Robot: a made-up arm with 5 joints.
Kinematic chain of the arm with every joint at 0, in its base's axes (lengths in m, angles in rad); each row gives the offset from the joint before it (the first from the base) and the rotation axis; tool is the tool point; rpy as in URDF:
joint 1: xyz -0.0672 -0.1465 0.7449 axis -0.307 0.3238 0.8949
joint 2: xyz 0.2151 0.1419 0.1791 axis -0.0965 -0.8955 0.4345
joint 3: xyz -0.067 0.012 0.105 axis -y
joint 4: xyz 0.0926 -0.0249 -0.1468 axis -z
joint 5: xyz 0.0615 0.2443 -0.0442 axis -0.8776 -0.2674 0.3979
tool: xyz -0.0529 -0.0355 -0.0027 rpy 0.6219 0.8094 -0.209
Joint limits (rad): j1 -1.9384..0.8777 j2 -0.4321..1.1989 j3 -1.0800..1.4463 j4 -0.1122..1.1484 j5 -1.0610..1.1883
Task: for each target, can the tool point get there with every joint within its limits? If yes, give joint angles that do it. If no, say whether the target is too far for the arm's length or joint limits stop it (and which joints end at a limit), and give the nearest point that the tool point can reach.
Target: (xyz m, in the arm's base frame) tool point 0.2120 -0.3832 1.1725
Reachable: yes | joints -1.1626 0.3106 0.4081 0.6713 0.9670
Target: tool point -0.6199 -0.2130 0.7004
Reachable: no: joint limits stop it (at a limit: joint 1, joint 3, joint 4, joint 5) | nearest point -0.2838 0.0760 0.7195 | short by 0.444 m
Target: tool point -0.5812 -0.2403 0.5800
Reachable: no: joint limits stop it (at a limit: joint 1, joint 3, joint 4, joint 5) | nearest point -0.2637 0.0615 0.6825 | short by 0.450 m
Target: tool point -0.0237 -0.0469 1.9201
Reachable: no: too far | nearest point 0.0397 -0.1503 1.4085 | short by 0.526 m
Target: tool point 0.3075 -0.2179 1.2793
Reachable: yes | joints -0.7576 0.1472 0.9971 0.6977 -0.7226
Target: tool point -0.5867 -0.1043 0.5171
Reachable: no: joint limits stop it (at a limit: joint 1, joint 3, joint 4, joint 5) | nearest point -0.2605 0.0600 0.6773 | short by 0.399 m
